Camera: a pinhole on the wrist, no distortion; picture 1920 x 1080 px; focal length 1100.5 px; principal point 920.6 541.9 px. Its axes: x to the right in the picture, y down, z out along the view. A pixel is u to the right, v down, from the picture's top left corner.
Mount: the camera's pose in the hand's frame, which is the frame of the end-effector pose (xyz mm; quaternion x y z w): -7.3 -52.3 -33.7 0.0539 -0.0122 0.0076 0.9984
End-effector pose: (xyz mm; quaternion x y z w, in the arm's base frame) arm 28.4 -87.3 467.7 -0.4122 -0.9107 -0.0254 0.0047
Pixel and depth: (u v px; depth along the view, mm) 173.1 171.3 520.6
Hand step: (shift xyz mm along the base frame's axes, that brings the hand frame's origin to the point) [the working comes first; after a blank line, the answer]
In the camera's frame: -353.6 -175.3 520.6

34.0 -444.4 -478.5
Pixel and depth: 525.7 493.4 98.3
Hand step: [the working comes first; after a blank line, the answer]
In the camera's frame: -35.3 -4.3 98.3

-20.5 -75.1 -66.8
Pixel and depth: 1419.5 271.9 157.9
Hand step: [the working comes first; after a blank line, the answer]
In the camera's frame: 71.6 -38.7 157.9

-119.1 -18.4 -123.4
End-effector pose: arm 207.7 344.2 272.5 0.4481 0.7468 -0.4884 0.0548
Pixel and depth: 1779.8 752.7 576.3
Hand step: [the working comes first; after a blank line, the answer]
In the camera's frame: 449.9 110.4 576.3

-452.0 -174.6 -513.6
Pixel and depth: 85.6 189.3 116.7
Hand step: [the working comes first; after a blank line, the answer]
In the camera's frame: -88.5 -37.4 116.7

-43.7 -132.0 81.8
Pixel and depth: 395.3 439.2 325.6
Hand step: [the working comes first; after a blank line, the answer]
In the camera's frame: -155.4 -30.4 325.6

-86.6 -339.2 23.6
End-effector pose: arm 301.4 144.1 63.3 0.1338 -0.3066 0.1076 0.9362
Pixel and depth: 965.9 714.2 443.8
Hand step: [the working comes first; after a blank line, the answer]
In the camera's frame: 18.3 69.5 443.8

-218.2 -160.5 316.3
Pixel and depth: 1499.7 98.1 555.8
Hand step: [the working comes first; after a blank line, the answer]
In the camera's frame: 292.5 -224.1 555.8

37.6 -437.4 494.7
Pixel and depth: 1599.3 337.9 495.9
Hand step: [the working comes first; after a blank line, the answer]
In the camera's frame: 305.8 -91.9 495.9

32.9 -291.8 492.9
